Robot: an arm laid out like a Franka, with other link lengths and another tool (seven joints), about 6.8 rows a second.
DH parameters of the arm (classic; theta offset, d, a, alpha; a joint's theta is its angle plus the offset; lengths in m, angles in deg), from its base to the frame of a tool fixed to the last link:
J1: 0 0.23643 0 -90
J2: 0 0 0 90
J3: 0 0.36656 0.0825 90
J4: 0 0 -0.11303 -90
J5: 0 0.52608 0 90
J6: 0 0 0.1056 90
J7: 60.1 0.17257 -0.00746 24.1
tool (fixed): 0 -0.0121 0 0
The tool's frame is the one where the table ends.
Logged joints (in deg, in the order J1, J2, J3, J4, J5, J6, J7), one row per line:
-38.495 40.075 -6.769 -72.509 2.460 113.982 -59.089
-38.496 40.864 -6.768 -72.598 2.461 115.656 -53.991
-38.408 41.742 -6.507 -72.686 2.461 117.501 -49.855
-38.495 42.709 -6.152 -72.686 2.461 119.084 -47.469
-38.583 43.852 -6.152 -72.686 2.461 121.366 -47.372
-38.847 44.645 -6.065 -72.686 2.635 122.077 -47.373
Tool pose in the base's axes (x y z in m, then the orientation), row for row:
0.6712 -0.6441 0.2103 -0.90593 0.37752 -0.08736 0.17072
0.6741 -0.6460 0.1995 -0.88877 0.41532 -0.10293 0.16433
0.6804 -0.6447 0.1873 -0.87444 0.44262 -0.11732 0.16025
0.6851 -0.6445 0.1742 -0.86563 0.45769 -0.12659 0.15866
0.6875 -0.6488 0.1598 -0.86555 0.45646 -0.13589 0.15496
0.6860 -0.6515 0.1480 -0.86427 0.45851 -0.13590 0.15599
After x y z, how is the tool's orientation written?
As a quaternion, x y z w.
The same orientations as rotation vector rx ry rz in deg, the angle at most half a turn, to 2 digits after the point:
-147.42 61.43 -14.22
-145.14 67.82 -16.81
-143.12 72.44 -19.20
-141.81 74.98 -20.74
-142.08 74.93 -22.31
-141.79 75.22 -22.30

